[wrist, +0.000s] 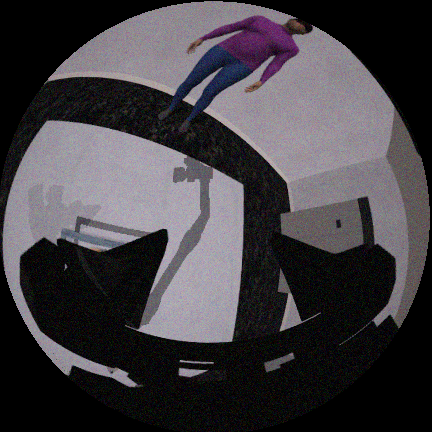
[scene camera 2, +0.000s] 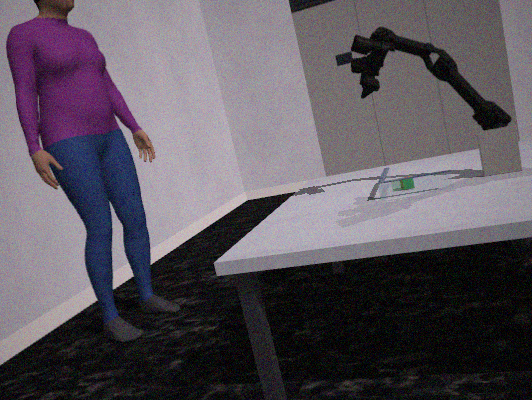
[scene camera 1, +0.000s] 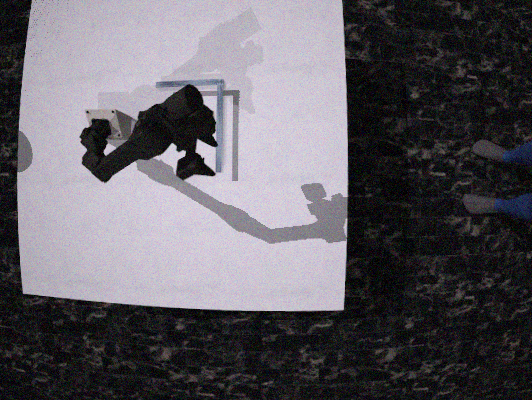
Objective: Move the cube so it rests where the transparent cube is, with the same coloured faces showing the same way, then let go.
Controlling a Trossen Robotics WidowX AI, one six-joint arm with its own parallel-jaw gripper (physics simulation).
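Seen in the pictures: gripper, fingertip midpoint: (wrist: 221, 236) (scene camera 2: 361, 91) (scene camera 1: 215, 160); arm's base at its link origin: (scene camera 2: 500, 140) (scene camera 1: 101, 126).
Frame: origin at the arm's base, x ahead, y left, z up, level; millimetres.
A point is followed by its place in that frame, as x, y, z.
Note:
A small green cube (scene camera 2: 408, 184) sits on the white table in scene camera 2. A paler, see-through greenish patch (scene camera 2: 396, 185) {340, 197, -64} beside it, on its left, looks like the transparent cube. The two look very close or overlapping; their other faces cannot be made out. In scene camera 1 the arm hides both. A small orange patch (wrist: 96, 250) {375, 65, -65} shows behind a finger in the wrist view; which cube it belongs to cannot be told. My gripper (scene camera 1: 216, 160) {461, -97, 274} (scene camera 2: 354, 77) (wrist: 221, 236) {461, -97, 274} is open and empty, high above the table, tilted sideways towards the person's side.
A blue bar frame (scene camera 1: 220, 125) {412, 40, -45} (scene camera 2: 384, 176) {397, 85, -45} (wrist: 85, 237) {403, 105, -45} stands around the cubes' area, casting a dark shadow. The arm's base rests on a pale pedestal (scene camera 1: 95, 115) {-13, 33, 33} (scene camera 2: 501, 152) {4, 52, -32} on the table (scene camera 1: 150, 250) {193, -420, -105} (scene camera 2: 300, 235) {579, 548, -105} (wrist: 125, 175) {648, 57, -105}. A person (scene camera 2: 70, 95) (wrist: 257, 42) stands beyond the table edge.

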